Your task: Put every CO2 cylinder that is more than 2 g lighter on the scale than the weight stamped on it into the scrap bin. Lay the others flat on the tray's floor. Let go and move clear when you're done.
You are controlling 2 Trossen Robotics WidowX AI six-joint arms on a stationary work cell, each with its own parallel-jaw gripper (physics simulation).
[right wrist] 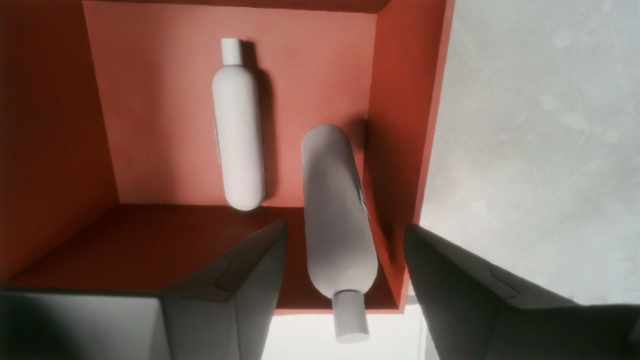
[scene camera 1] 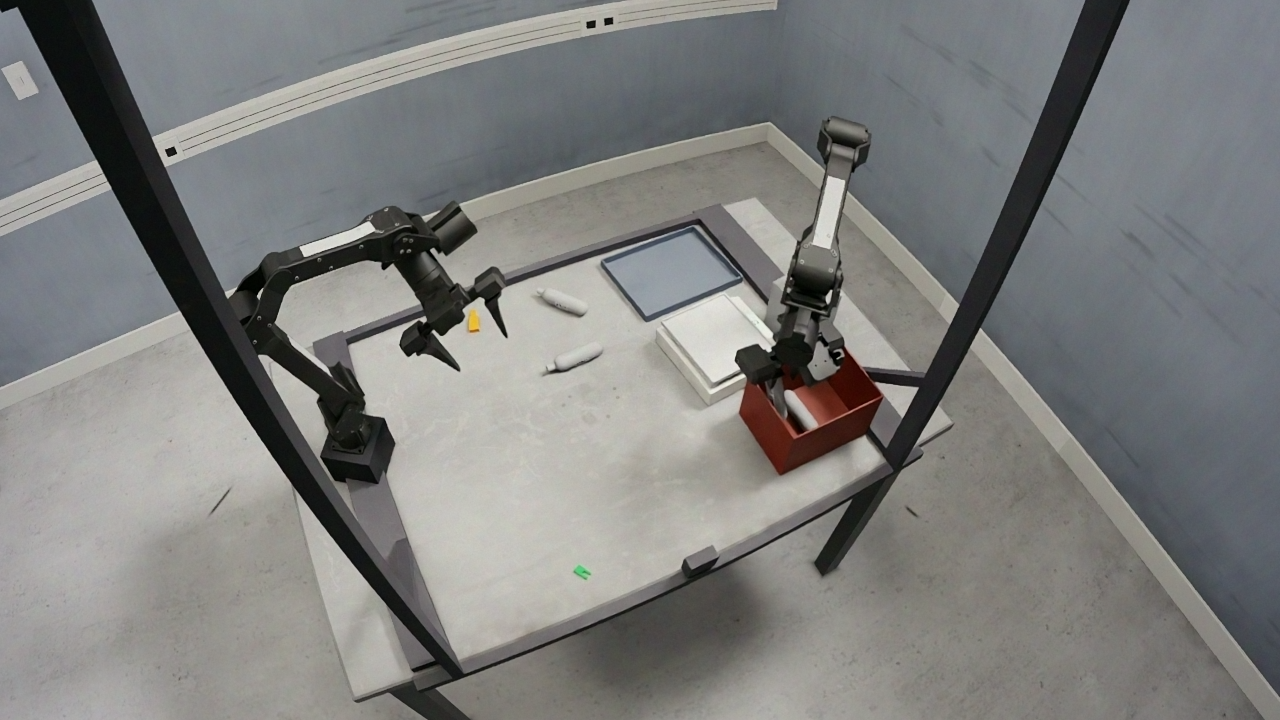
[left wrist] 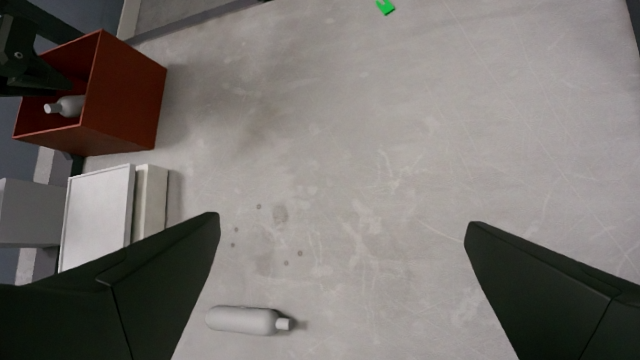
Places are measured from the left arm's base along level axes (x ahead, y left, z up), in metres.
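Pixels of known places: left gripper, fingertip midpoint: [scene camera 1: 483, 354] [left wrist: 344, 228]; right gripper, fingertip midpoint: [right wrist: 345, 233] [scene camera 1: 781, 383] [left wrist: 63, 90]; left arm's base at its link origin: [scene camera 1: 351, 437].
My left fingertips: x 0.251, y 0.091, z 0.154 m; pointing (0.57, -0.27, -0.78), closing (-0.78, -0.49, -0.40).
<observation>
Ahead of a thing's pixels: the offset from my left fingertips to its middle.
My right gripper [scene camera 1: 787, 399] [right wrist: 345, 233] is open, fingers partly apart at the red scrap bin @(dy +0.096, dx +0.542, dz -0.179 m) [scene camera 1: 765, 434] [left wrist: 125, 95] [right wrist: 400, 100]. A grey cylinder @(dy +0.087, dx +0.470, dz -0.142 m) [right wrist: 340, 215] slants between its fingers, apart from both, with its neck raised near the wall by the scale; its stamp is unreadable. Another cylinder @(dy +0.100, dx +0.534, dz -0.219 m) [scene camera 1: 799, 409] [right wrist: 240, 135] lies flat on the bin floor. On the table lie one cylinder @(dy +0.334, dx +0.055, dz -0.224 m) [scene camera 1: 562, 301] near the tray @(dy +0.453, dx +0.270, dz -0.229 m) [scene camera 1: 671, 273] and another @(dy +0.191, dx +0.105, dz -0.224 m) [scene camera 1: 574, 358] [left wrist: 245, 320] nearer the middle. The white scale @(dy +0.236, dx +0.371, dz -0.192 m) [scene camera 1: 716, 335] [left wrist: 97, 215] bears no cylinder. My left gripper [scene camera 1: 483, 352] [left wrist: 344, 228] is wide open and empty above the table.
An orange piece @(dy +0.269, dx -0.119, dz -0.234 m) [scene camera 1: 473, 321] lies behind my left gripper. A green piece @(dy -0.238, dx +0.178, dz -0.237 m) [scene camera 1: 581, 572] [left wrist: 385, 6] lies near the front edge, left of a small dark block @(dy -0.211, dx +0.362, dz -0.207 m) [scene camera 1: 699, 561]. The bin stands close beside the scale. Dark frame posts [scene camera 1: 1011, 214] rise around the table.
</observation>
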